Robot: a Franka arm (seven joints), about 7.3 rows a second.
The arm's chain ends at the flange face. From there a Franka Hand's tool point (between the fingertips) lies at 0.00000 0.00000 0.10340 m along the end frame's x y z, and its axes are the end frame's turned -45 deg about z.
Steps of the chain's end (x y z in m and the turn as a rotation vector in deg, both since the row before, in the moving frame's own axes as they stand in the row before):
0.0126 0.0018 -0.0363 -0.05 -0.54 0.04
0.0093 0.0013 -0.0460 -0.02 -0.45 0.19
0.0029 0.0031 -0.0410 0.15 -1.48 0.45
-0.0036 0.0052 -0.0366 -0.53 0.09 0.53
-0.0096 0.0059 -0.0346 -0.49 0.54 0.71
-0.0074 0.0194 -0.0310 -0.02 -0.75 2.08
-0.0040 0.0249 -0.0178 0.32 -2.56 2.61
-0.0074 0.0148 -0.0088 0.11 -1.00 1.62
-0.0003 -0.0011 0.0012 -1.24 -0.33 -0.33
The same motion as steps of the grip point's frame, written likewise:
0.0069 0.0096 -0.0363 0.35 -0.42 0.04
0.0051 0.0069 -0.0460 0.30 -0.33 0.19
-0.0018 0.0022 -0.0410 1.15 -0.94 0.45
-0.0068 0.0019 -0.0366 -0.44 -0.31 0.53
-0.0109 -0.0013 -0.0346 -0.73 0.04 0.71
-0.0199 0.0075 -0.0310 0.52 -0.54 2.08
-0.0232 0.0110 -0.0179 2.04 -1.58 2.61
-0.0168 0.0038 -0.0088 0.78 -0.63 1.62
-0.0014 0.0002 0.0012 -0.64 -1.11 -0.33

